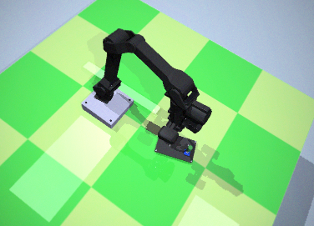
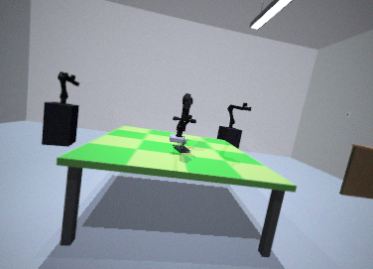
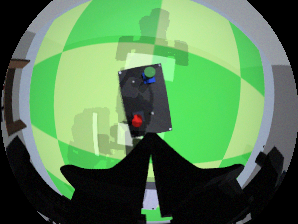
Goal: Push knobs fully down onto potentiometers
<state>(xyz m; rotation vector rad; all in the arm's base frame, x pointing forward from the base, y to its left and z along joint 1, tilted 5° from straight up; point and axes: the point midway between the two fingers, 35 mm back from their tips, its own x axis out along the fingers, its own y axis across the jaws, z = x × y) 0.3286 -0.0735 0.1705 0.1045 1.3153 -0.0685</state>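
The red knob is 10 cm below my gripper tip, 2 cm to the left of it and 1 cm behind it.
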